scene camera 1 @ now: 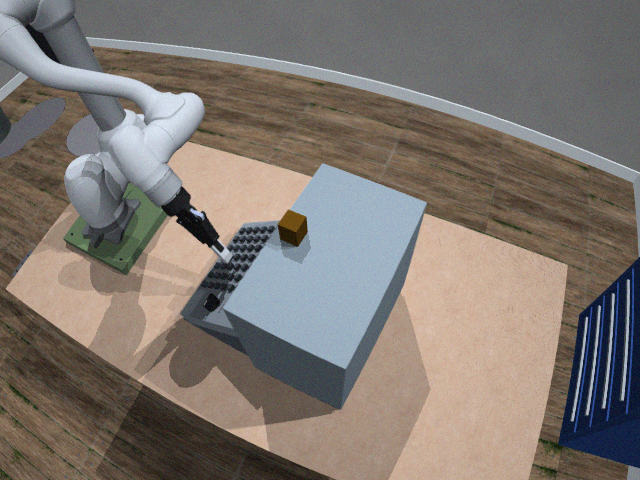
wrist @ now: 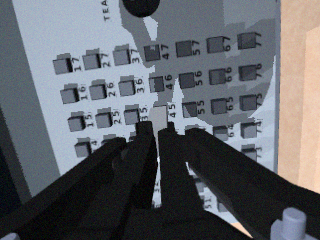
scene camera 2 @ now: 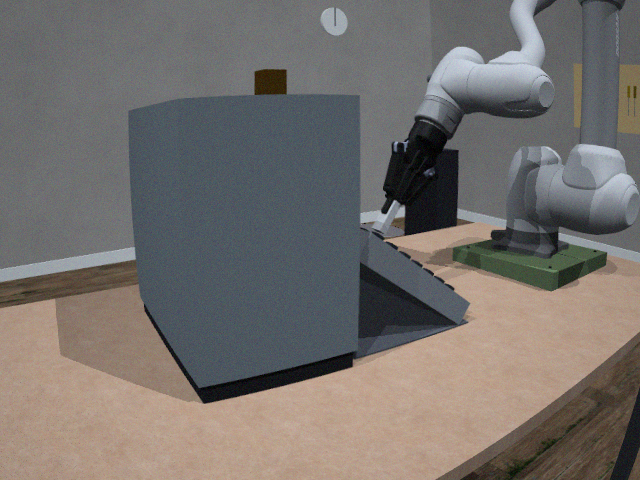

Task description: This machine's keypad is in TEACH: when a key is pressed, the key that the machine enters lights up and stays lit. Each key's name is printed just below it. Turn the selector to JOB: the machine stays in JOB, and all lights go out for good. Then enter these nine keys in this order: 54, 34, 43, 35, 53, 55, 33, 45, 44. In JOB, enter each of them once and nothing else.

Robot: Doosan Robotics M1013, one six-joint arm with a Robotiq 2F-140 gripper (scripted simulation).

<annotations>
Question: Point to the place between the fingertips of my gripper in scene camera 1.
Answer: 228, 259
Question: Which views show my gripper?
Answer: Scene camera 1, the wrist view and scene camera 2: all of them.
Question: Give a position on a grey machine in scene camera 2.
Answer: At 246, 209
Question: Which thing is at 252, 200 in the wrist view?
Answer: My gripper.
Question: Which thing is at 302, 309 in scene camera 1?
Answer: A grey machine.
</annotations>
